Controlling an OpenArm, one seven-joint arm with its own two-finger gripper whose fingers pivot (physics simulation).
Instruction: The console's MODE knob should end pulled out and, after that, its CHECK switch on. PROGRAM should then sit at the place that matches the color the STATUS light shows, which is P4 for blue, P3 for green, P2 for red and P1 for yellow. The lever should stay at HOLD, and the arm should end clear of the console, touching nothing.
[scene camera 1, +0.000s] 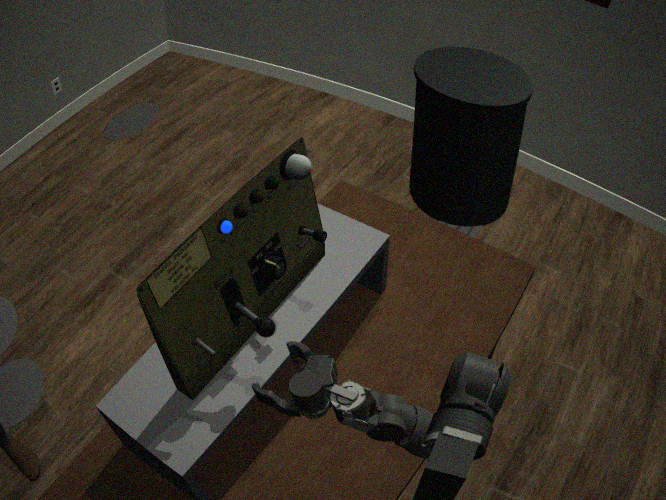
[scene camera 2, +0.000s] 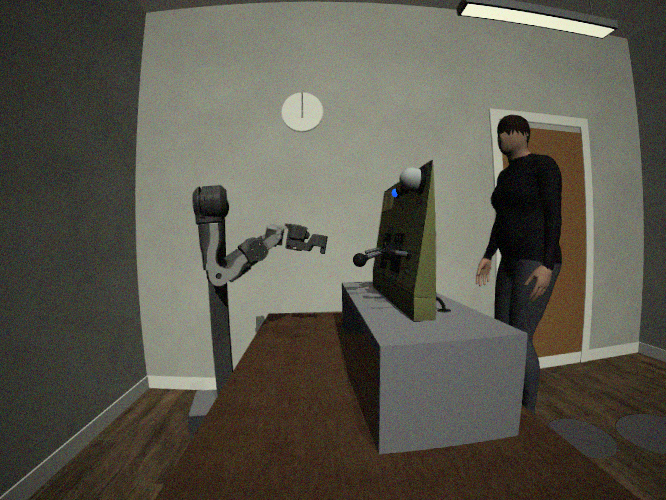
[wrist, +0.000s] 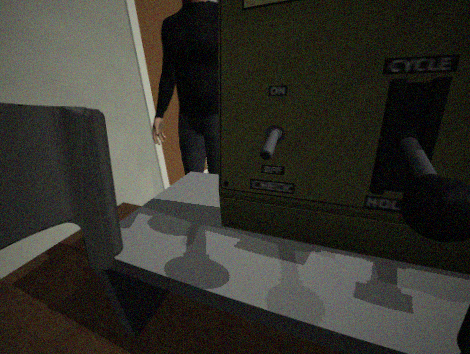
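Observation:
The olive console (scene camera 1: 188, 317) (scene camera 2: 424, 269) (wrist: 325, 100) stands on a grey bench. The CHECK switch (scene camera 1: 204, 346) (wrist: 271, 143) tilts down toward OFF. The CYCLE lever's black ball (scene camera 1: 264, 326) (scene camera 2: 360, 259) (wrist: 440, 207) is low, by the HOLD label. The MODE knob (scene camera 1: 321, 235) stands off the panel on a visible shaft. The PROGRAM knob (scene camera 1: 271, 264) has a yellow pointer; its mark is unreadable. One light (scene camera 1: 225, 226) (scene camera 2: 394, 193) glows blue; its label is unreadable. My gripper (scene camera 1: 275, 366) (scene camera 2: 324, 250) (wrist: 249, 207) is open and empty, apart from the console, in front of the CHECK side.
The grey bench (scene camera 1: 349, 231) (scene camera 2: 451, 392) (wrist: 192, 192) carries the console. A white dome (scene camera 1: 297, 166) (scene camera 2: 410, 178) sits at its top corner. A black drum (scene camera 1: 465, 150) stands beyond the bench. A person (scene camera 2: 527, 215) (wrist: 192, 85) stands behind the console.

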